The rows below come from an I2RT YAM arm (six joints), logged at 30 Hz.
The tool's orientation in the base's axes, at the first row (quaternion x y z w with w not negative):
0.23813 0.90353 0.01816 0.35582
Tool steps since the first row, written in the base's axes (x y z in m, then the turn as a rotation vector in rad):
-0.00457 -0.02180 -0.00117 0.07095 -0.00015 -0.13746
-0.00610 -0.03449 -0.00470 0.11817 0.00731 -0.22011
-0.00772 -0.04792 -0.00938 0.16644 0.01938 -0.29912
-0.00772 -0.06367 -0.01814 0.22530 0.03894 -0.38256
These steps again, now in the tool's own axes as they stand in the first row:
-0.00603 -0.02146 0.00087 0.04219 0.00168 0.14882
-0.00844 -0.03405 0.00424 0.06802 0.01128 0.24023
-0.01040 -0.04757 0.00852 0.09291 0.02613 0.32899
-0.01182 -0.06330 0.01720 0.11723 0.05115 0.42693

